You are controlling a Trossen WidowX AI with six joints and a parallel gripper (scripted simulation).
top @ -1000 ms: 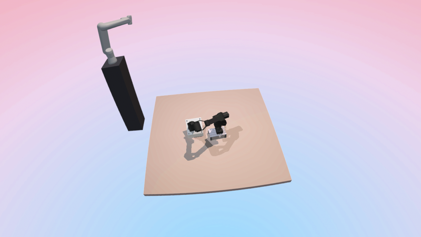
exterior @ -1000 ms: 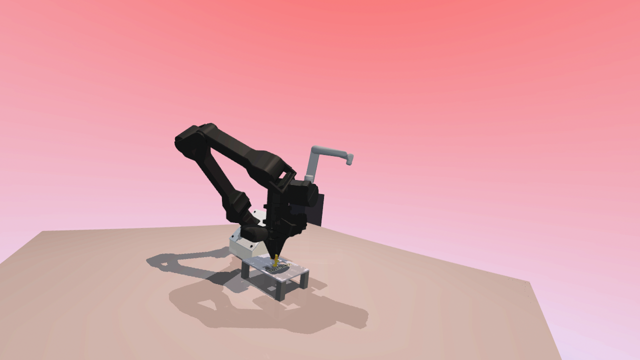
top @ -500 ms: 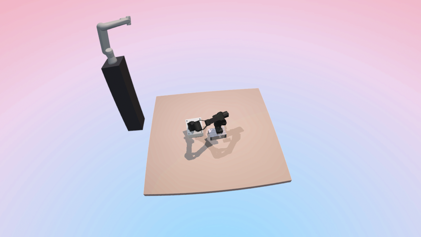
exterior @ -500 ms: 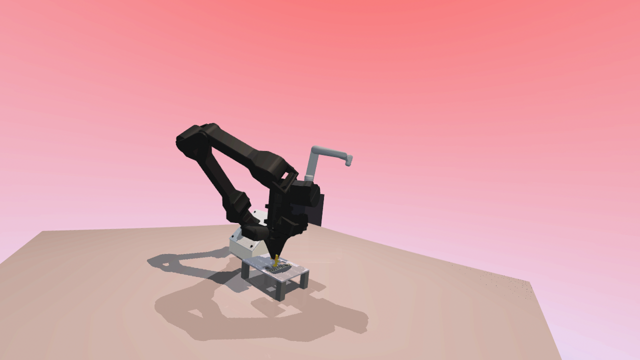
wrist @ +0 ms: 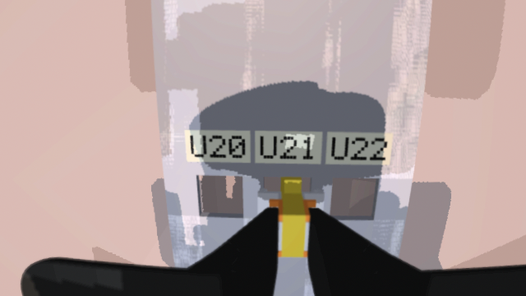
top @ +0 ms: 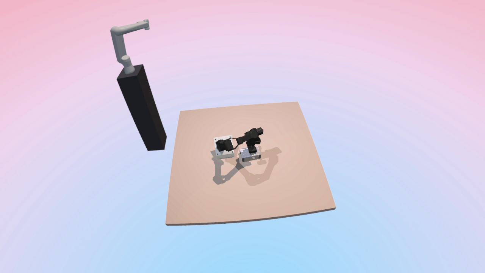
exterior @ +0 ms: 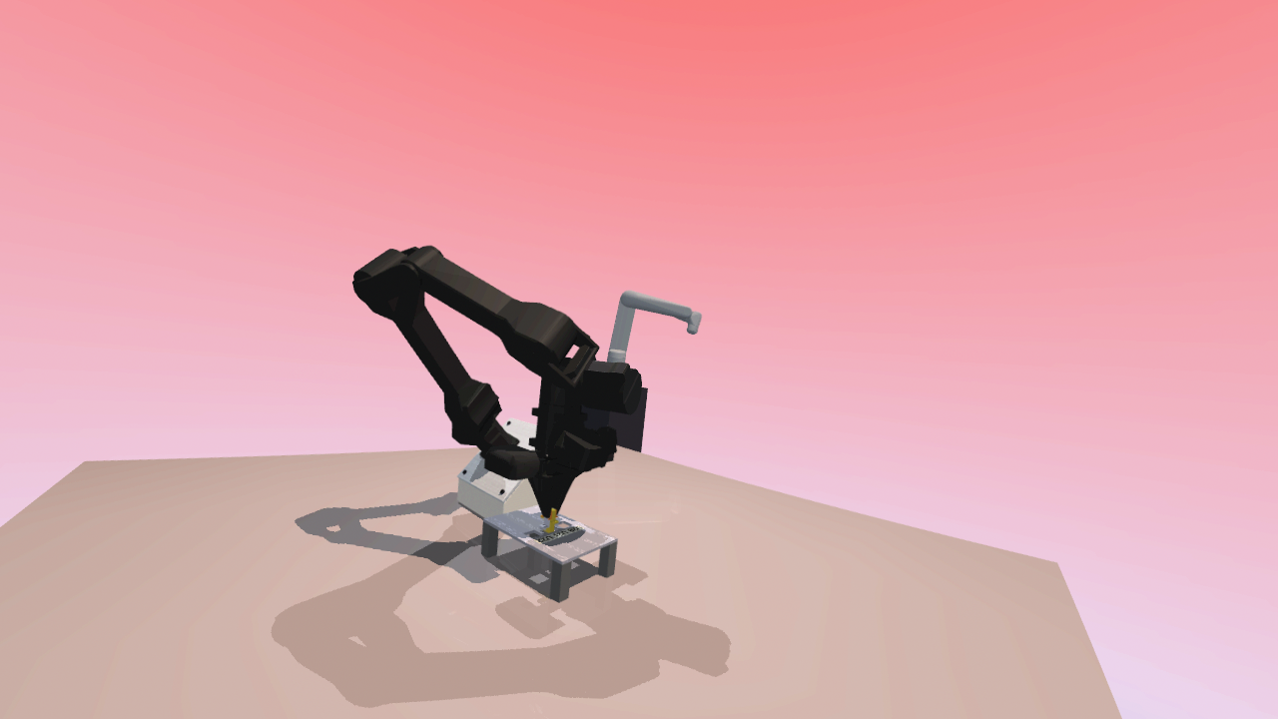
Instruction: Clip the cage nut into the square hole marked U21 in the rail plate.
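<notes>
My gripper tip is now 10 mm above the cage nut.
</notes>
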